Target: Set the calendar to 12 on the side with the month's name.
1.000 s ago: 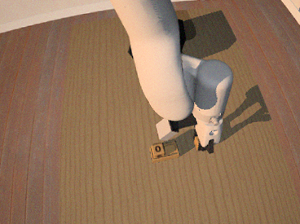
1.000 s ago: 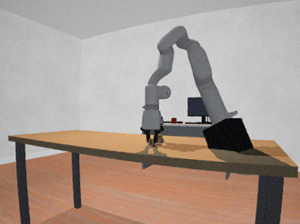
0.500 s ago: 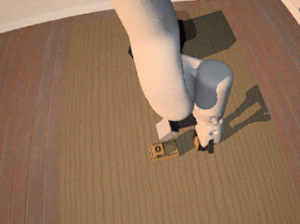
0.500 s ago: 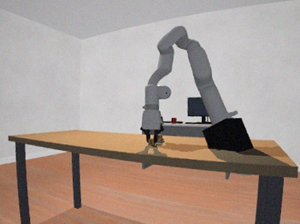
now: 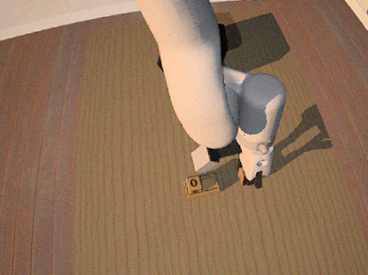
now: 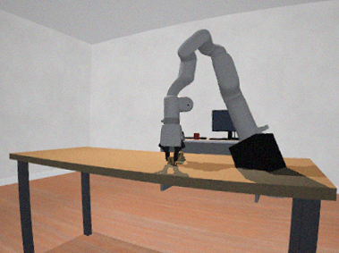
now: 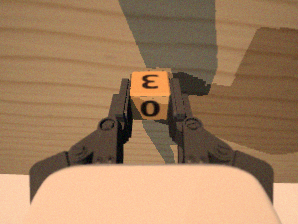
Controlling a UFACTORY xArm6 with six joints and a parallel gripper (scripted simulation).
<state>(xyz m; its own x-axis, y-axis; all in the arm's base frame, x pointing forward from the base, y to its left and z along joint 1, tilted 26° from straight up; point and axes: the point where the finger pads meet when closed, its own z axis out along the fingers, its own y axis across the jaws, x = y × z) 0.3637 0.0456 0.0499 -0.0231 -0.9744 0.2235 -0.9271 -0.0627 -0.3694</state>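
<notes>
Now: the number cube 1 cm below my hand. The rest, counted from my hand: tray: 11 cm to the right, 2 cm below.
</notes>
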